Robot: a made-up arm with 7 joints.
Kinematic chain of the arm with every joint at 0, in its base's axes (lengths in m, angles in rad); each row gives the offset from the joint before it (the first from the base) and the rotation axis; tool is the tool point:
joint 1: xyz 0 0 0.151 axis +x
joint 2: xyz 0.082 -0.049 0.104 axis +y
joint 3: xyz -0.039 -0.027 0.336 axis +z
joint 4: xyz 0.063 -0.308 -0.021 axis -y
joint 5: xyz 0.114 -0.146 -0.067 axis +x
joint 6: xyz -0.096 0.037 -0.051 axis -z
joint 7: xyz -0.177 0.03 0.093 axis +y
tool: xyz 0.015 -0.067 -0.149
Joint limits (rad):
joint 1: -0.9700..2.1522
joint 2: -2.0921..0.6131
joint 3: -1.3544..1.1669
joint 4: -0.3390..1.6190
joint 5: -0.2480..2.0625
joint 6: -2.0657..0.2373
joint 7: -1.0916..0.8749
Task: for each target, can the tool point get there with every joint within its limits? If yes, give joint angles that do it. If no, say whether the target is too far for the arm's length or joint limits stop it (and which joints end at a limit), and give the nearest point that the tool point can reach.
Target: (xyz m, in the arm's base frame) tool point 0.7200 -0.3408 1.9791
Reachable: no: too far | nearest point 0.3387 -0.1695 1.0600 | short by 1.010 m
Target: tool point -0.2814 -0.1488 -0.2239
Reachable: yes | joints 1.0178 -1.2185 -1.1010 1.0239 1.7223 -1.2779 -0.5416
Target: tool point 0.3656 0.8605 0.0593
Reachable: no: joint limits stop it (at a limit: joint 2, joint 3, joint 7) | nearest point 0.2400 0.7065 0.0757 | short by 0.199 m
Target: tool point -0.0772 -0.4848 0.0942
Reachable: yes | joints 0.6066 -0.3367 -0.4721 1.4193 1.7471 -0.0595 -0.0325
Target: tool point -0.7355 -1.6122 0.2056
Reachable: no: too far | nearest point -0.3392 -0.8875 0.1811 | short by 0.826 m
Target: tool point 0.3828 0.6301 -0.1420
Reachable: no: joint limits stop it (at a limit: joint 2, joint 3, joint 7) | nearest point 0.3073 0.5808 -0.1191 | short by 0.093 m
